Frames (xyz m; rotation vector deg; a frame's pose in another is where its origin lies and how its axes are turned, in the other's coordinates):
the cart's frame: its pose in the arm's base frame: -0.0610 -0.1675 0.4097 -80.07 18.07 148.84
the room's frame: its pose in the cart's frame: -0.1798 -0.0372 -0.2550 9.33 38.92 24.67
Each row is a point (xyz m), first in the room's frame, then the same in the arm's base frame.
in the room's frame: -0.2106 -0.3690 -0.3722
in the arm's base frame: 0.7151 0.1101 0.4499
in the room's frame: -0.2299 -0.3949 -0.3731
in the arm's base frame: 0.7236 0.1412 0.4528
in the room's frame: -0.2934 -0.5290 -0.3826
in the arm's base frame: 0.7713 0.2812 0.4375
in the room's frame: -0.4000 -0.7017 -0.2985
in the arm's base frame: 0.7407 0.4985 0.4270
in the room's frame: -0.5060 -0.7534 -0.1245
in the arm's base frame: 0.5906 0.6398 0.4682
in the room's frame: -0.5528 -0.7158 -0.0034
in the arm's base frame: 0.4653 0.6643 0.5126
